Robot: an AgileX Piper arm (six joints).
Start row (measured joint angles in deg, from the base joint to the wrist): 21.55 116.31 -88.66 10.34 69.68 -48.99
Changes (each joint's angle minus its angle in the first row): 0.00 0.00 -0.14 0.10 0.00 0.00; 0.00 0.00 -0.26 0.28 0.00 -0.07; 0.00 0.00 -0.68 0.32 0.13 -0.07; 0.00 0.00 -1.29 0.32 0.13 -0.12; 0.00 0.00 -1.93 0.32 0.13 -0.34; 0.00 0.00 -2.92 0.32 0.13 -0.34; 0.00 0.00 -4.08 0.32 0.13 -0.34; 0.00 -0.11 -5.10 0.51 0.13 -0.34; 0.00 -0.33 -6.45 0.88 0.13 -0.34; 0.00 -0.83 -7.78 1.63 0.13 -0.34; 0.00 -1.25 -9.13 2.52 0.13 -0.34; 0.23 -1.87 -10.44 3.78 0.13 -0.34; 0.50 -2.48 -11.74 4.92 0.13 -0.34; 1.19 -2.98 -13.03 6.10 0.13 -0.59
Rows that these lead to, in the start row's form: 21.55 116.31 -88.80 10.44 69.68 -48.99; 21.55 116.31 -88.92 10.62 69.68 -49.06; 21.55 116.31 -89.34 10.66 69.81 -49.06; 21.55 116.31 -89.95 10.66 69.81 -49.11; 21.55 116.31 -90.59 10.66 69.81 -49.33; 21.55 116.31 -91.58 10.66 69.81 -49.33; 21.55 116.31 -92.74 10.66 69.81 -49.33; 21.55 116.20 -93.76 10.85 69.81 -49.33; 21.55 115.98 -95.11 11.22 69.81 -49.33; 21.55 115.48 -96.44 11.97 69.81 -49.33; 21.55 115.06 -97.79 12.86 69.81 -49.33; 21.78 114.44 -99.10 14.12 69.81 -49.33; 22.05 113.83 -100.40 15.26 69.81 -49.33; 22.74 113.33 -101.69 16.44 69.81 -49.58
